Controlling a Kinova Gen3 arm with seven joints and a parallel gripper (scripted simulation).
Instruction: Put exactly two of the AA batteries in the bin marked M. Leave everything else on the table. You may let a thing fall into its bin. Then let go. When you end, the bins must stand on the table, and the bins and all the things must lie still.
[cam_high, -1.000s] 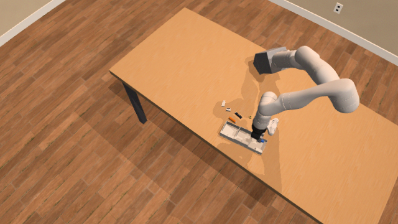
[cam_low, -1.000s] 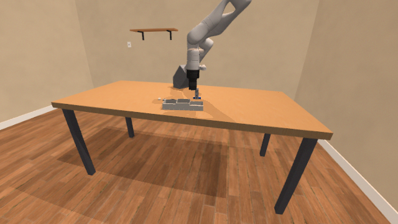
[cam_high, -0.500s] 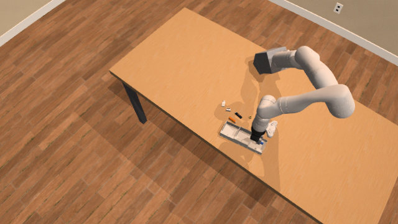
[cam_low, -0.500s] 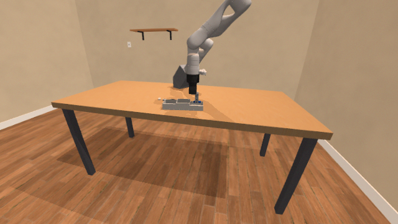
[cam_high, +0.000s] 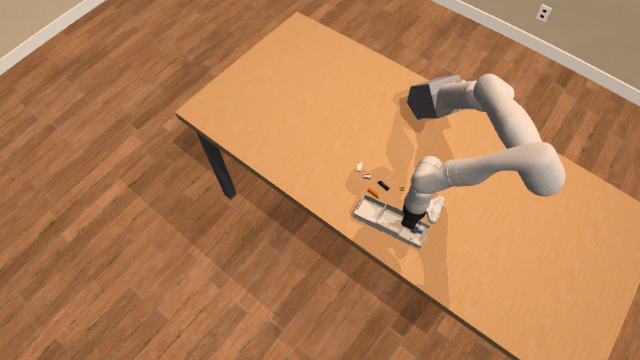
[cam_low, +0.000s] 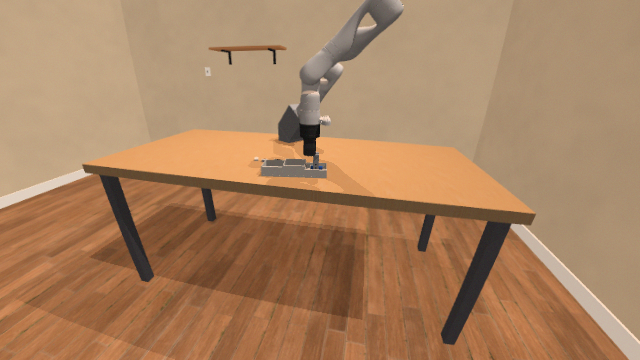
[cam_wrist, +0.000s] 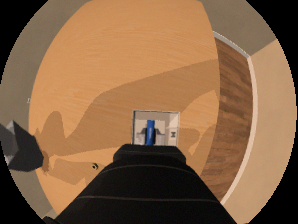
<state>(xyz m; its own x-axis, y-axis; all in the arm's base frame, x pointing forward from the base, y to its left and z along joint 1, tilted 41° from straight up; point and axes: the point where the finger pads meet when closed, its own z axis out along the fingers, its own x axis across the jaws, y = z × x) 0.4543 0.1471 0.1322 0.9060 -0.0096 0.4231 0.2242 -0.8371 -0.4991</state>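
Now: the blue battery 1 cm below my hand. Round my hand: grey three-compartment bin tray 8 cm to the right, 3 cm ahead, 1 cm below; tiny yellowish thing 13 cm to the right, 11 cm behind, 3 cm below; orange battery 20 cm to the right, 3 cm below, 2 cm behind.
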